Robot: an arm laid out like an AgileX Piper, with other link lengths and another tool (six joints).
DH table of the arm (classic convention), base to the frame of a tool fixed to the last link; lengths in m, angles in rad. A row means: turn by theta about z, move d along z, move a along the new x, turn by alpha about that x. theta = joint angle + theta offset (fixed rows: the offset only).
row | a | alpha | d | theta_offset
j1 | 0 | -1.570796 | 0.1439 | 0
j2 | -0.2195 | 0 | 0 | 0.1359
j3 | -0.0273 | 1.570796 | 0 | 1.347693
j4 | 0 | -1.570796 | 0.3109 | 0
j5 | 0 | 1.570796 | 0 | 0
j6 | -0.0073 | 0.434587 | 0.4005 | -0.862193
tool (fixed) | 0 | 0 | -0.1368 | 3.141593
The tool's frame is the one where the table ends.
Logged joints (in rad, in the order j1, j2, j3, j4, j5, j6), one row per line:
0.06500 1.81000 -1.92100 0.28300 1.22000 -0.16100
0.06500 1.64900 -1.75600 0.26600 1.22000 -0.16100
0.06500 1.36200 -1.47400 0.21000 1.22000 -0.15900
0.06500 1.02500 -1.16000 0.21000 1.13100 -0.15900
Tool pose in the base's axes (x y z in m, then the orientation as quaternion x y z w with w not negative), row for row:
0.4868 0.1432 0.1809 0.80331 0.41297 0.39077 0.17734
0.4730 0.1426 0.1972 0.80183 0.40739 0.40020 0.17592
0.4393 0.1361 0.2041 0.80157 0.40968 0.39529 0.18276
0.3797 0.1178 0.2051 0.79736 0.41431 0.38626 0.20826
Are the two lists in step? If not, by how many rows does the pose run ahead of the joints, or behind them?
The pose runs 1 row behind the joints: the pose in row i belongs to the joints in row i - 1.
